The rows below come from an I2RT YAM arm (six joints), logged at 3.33 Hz.
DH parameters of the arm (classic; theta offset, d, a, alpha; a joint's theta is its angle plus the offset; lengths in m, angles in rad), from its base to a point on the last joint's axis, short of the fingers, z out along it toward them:
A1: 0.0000 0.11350 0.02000 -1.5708
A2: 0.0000 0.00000 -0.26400 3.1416
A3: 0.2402 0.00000 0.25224 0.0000
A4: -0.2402 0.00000 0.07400 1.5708
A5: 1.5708 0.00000 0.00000 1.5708
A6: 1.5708 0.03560 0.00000 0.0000
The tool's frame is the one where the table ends.
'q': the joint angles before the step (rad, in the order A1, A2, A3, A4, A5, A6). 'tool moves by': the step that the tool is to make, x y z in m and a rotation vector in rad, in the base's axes. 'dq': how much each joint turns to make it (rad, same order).
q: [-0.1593, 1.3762, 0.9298, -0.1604, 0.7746, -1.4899]
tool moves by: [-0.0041, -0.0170, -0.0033, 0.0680, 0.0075, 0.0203]
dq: [-0.0685, 0.0001, 0.0001, -0.0220, -0.1102, 0.0024]
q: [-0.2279, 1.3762, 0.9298, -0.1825, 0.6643, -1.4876]
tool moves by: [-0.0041, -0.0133, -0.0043, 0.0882, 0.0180, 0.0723]
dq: [-0.0620, 0.0002, 0.0000, -0.0293, -0.1558, -0.0192]
